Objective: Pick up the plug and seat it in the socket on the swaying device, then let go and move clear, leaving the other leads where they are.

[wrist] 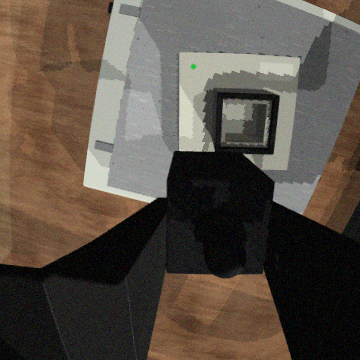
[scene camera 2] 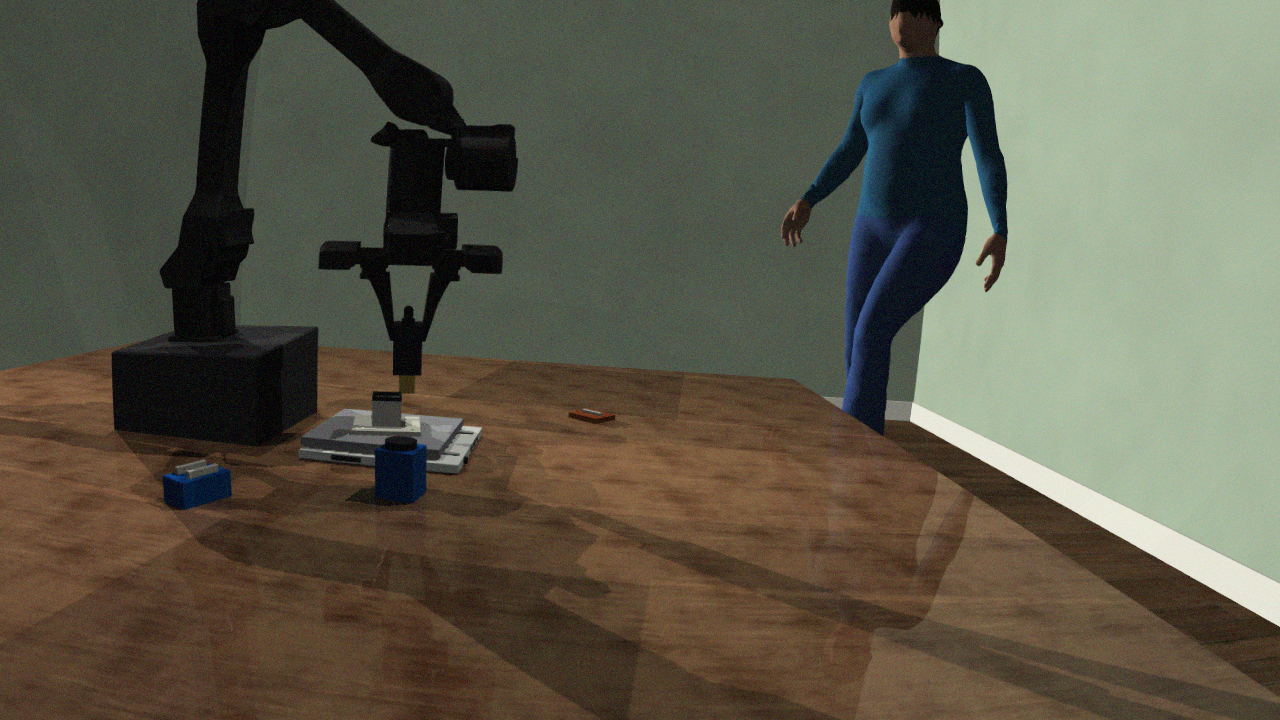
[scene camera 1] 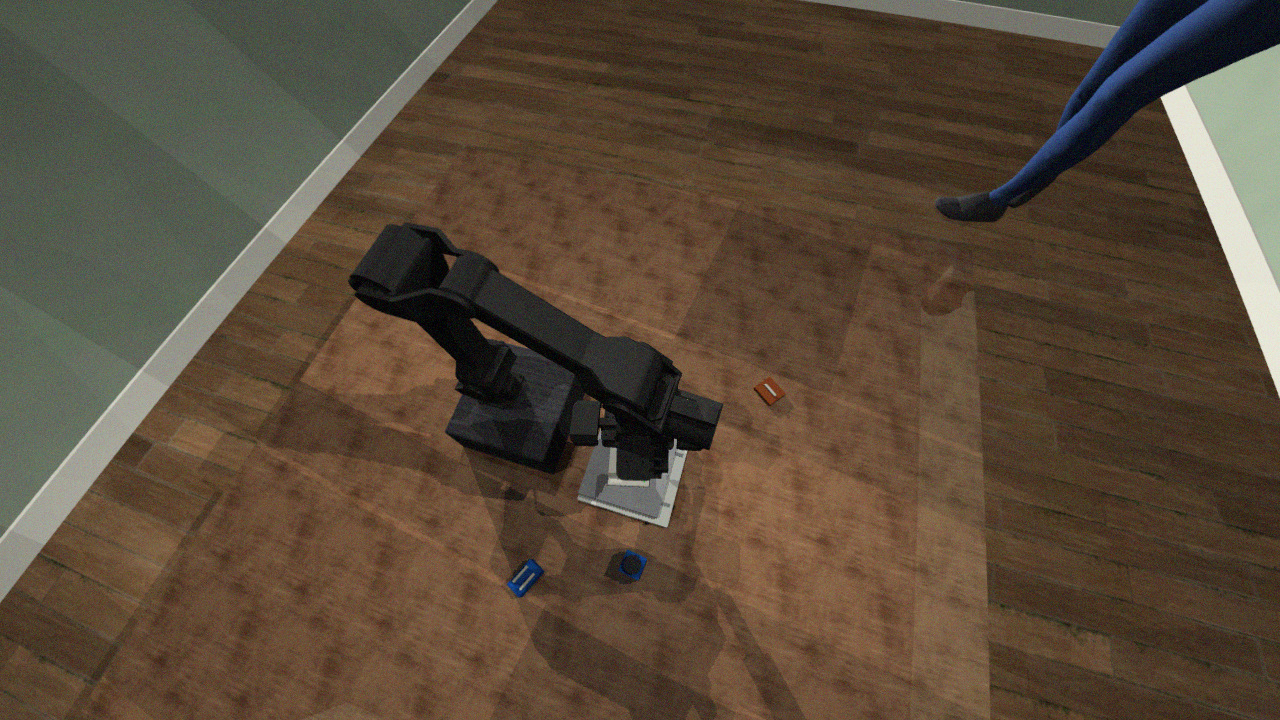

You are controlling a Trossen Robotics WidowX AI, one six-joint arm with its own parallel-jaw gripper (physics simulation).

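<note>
My gripper [scene camera 2: 408, 333] [wrist: 212, 210] is shut on the black plug [scene camera 2: 407, 358] [wrist: 217, 175], a block with a rounded stub on top and a yellowish tip below. The plug hangs upright above the device [scene camera 1: 595, 488] [scene camera 2: 332, 437] [wrist: 145, 115], a grey plate on a white base. The socket [scene camera 2: 387, 411] [wrist: 274, 125] is a raised square housing with a black rim. In scene camera 2 the plug's tip is above the socket, slightly right, and apart from it. In the wrist view the opening shows beyond the plug, toward the upper right. The arm hides the socket in scene camera 1.
A blue connector with two pale bars [scene camera 1: 525, 578] [scene camera 2: 197, 488] and a blue block with a round black top [scene camera 1: 633, 565] [scene camera 2: 400, 476] stand in front of the device. A flat orange piece [scene camera 1: 769, 391] [scene camera 2: 591, 416] lies beyond it. A person [scene camera 1: 1118, 94] [scene camera 2: 913, 161] is in the background.
</note>
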